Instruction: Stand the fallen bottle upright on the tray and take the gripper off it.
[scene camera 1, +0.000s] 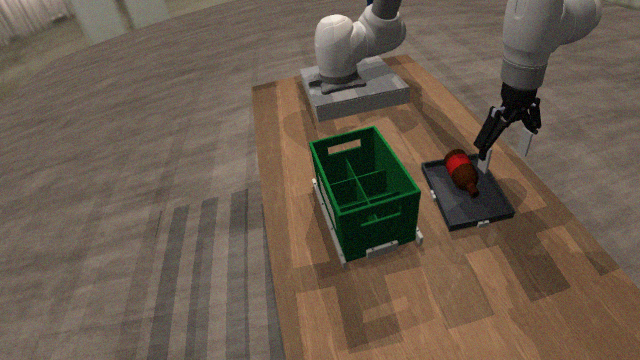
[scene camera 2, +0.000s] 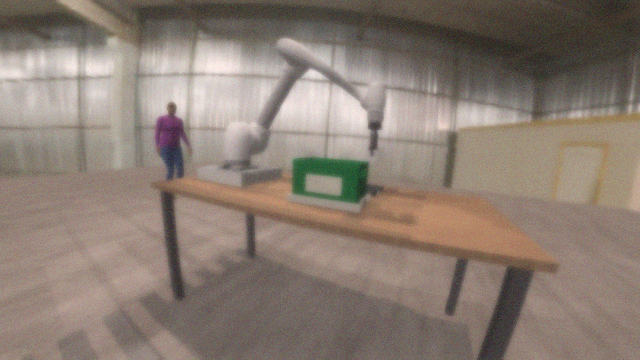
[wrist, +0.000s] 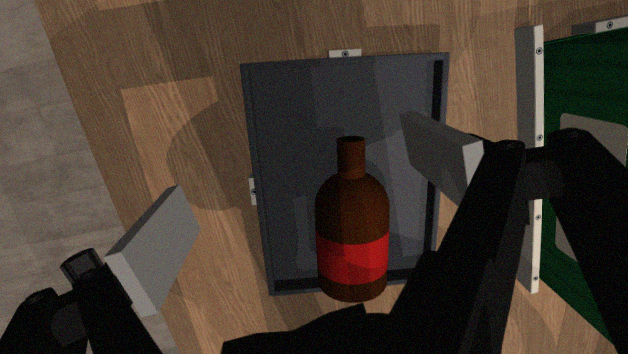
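Where they show: gripper, fingertip midpoint: (scene camera 1: 502, 161) (scene camera 2: 372, 162) (wrist: 295, 173); arm's base, origin of the base link: (scene camera 1: 339, 81) (scene camera 2: 237, 168).
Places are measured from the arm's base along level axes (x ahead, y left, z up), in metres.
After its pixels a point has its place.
Note:
The brown bottle with a red label (scene camera 1: 461, 167) @[x 0.654, y 0.181, z 0.004 m] (wrist: 352, 215) @[x 0.674, y 0.198, z 0.006 m] lies on its side on the dark grey tray (scene camera 1: 455, 212) @[x 0.742, y 0.124, z -0.067 m] (wrist: 287, 125) @[x 0.750, y 0.241, z -0.066 m]. Its base is by the tray's end nearer the robot base, and its neck points toward the opposite end. In scene camera 2 the bottle does not show; a dark sliver of the tray (scene camera 2: 376, 189) @[x 0.797, y 0.157, z -0.046 m] shows beside the crate. My gripper (scene camera 1: 504, 152) @[x 0.749, y 0.234, z 0.086 m] (scene camera 2: 372, 152) @[x 0.749, y 0.234, z 0.086 m] (wrist: 295, 173) @[x 0.749, y 0.234, z 0.086 m] is open and empty, pointing down above the tray side away from the crate. In the wrist view the bottle appears between the two pads, nearer the right one.
A green divided crate (scene camera 1: 380, 230) @[x 0.788, y -0.107, z 0.013 m] (scene camera 2: 355, 180) @[x 0.782, y -0.198, z 0.043 m] (wrist: 575, 80) @[x 0.754, y -0.014, z -0.005 m] stands beside the tray, within light brackets on the wooden table (scene camera 1: 310, 320) @[x 0.919, y -0.311, z -0.072 m] (scene camera 2: 450, 225) @[x 1.129, y -0.190, z -0.072 m]. The robot's grey base block (scene camera 1: 365, 102) @[x 0.162, y 0.057, z -0.029 m] (scene camera 2: 257, 175) @[x 0.163, y -0.008, z -0.024 m] is at the table's far end. A person (scene camera 2: 170, 132) stands behind the table.

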